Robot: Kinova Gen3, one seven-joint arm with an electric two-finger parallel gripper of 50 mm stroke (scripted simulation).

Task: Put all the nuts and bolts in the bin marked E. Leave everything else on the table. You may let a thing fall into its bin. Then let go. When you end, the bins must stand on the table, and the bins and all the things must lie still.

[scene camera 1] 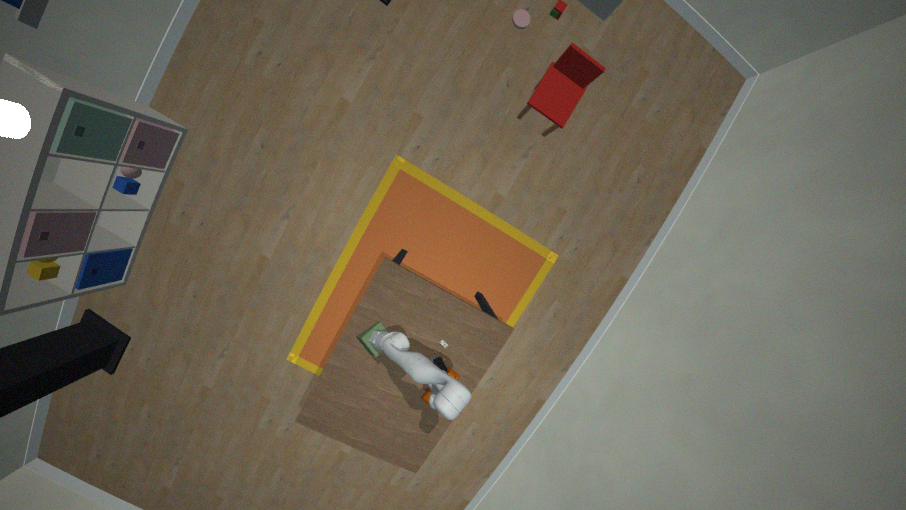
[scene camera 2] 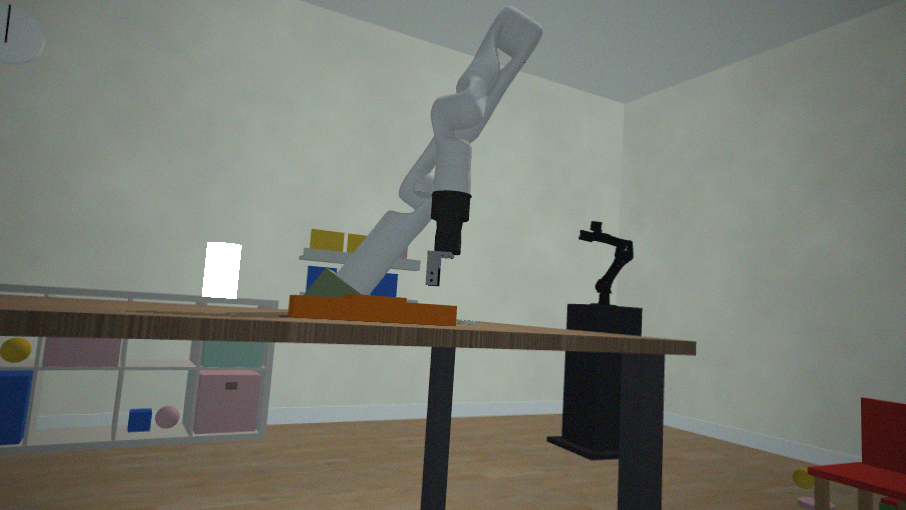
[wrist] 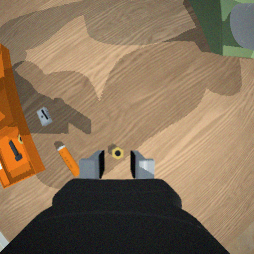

The pictures show: the gripper and an orange bin.
The gripper also shows in the wrist view.
